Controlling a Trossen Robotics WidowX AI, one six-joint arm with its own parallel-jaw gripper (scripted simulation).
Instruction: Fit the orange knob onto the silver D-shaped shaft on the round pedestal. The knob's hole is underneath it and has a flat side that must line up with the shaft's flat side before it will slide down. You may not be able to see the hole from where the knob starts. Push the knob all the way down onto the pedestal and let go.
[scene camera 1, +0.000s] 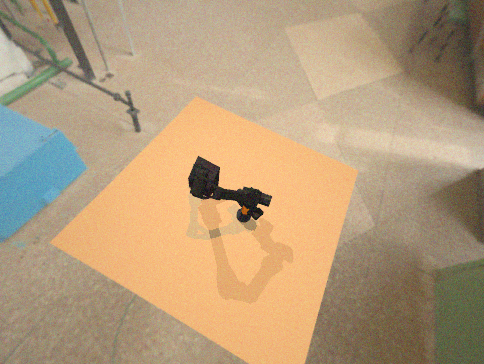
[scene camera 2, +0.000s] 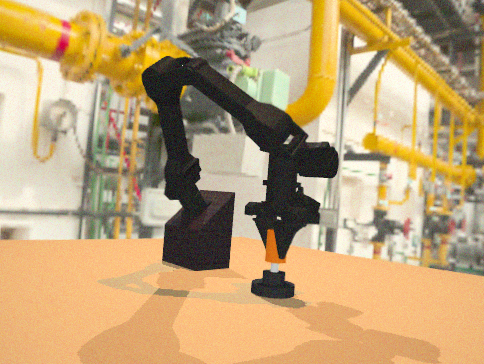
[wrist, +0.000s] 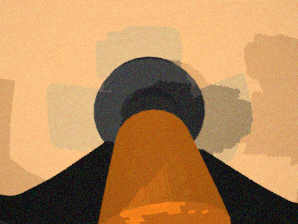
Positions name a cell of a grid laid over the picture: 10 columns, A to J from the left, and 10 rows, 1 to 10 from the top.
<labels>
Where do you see a pedestal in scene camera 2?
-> F8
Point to an orange knob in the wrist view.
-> F8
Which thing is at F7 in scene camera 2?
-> My gripper.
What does my gripper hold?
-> An orange knob.
</labels>
